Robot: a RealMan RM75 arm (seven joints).
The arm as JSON. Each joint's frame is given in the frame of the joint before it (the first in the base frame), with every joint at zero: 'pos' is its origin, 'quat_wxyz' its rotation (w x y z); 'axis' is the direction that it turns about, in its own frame. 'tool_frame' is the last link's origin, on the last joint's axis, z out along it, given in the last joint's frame.
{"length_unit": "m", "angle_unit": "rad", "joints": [
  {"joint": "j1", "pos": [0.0, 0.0, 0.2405], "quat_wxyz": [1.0, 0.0, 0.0, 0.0], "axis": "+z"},
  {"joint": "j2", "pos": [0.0, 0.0, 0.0], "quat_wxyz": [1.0, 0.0, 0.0, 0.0], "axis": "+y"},
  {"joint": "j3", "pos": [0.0, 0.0, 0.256], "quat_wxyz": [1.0, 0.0, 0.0, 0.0], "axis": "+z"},
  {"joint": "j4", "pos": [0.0, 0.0, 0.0], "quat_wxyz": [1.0, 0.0, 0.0, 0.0], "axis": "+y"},
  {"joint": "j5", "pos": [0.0, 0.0, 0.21], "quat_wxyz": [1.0, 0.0, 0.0, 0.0], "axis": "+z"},
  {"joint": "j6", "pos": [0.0, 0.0, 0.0], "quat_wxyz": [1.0, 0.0, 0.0, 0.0], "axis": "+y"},
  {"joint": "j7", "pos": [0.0, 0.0, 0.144], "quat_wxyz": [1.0, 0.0, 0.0, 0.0], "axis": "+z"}
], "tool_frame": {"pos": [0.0, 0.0, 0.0], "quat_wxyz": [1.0, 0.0, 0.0, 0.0]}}
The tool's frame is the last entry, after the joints.
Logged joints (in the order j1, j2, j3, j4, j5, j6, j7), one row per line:
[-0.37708 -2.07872 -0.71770 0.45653 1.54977 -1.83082 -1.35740]
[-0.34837 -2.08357 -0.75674 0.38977 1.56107 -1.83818 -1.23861]
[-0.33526 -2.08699 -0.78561 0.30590 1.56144 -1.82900 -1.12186]
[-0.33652 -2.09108 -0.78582 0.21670 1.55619 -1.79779 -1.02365]
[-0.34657 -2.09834 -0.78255 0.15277 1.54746 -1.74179 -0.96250]
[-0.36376 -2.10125 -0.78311 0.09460 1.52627 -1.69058 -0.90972]
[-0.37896 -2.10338 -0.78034 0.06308 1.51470 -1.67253 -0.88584]
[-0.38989 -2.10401 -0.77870 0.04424 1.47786 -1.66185 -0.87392]
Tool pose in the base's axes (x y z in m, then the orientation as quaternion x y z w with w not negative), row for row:
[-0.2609 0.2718 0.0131 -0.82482 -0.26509 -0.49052 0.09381]
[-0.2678 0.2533 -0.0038 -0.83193 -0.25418 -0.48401 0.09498]
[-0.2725 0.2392 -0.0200 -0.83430 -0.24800 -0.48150 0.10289]
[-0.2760 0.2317 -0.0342 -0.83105 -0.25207 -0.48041 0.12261]
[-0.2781 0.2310 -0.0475 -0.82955 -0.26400 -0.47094 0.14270]
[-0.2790 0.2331 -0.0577 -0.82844 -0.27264 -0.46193 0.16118]
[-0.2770 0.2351 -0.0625 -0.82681 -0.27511 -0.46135 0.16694]
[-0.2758 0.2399 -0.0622 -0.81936 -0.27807 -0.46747 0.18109]
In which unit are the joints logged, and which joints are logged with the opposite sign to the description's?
The joints are logged in radians. Opposite sign: j3, j6.
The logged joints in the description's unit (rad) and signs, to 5 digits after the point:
[-0.37708 -2.07872 0.71770 0.45653 1.54977 1.83082 -1.35740]
[-0.34837 -2.08357 0.75674 0.38977 1.56107 1.83818 -1.23861]
[-0.33526 -2.08699 0.78561 0.30590 1.56144 1.82900 -1.12186]
[-0.33652 -2.09108 0.78582 0.21670 1.55619 1.79779 -1.02365]
[-0.34657 -2.09834 0.78255 0.15277 1.54746 1.74179 -0.96250]
[-0.36376 -2.10125 0.78311 0.09460 1.52627 1.69058 -0.90972]
[-0.37896 -2.10338 0.78034 0.06308 1.51470 1.67253 -0.88584]
[-0.38989 -2.10401 0.77870 0.04424 1.47786 1.66185 -0.87392]

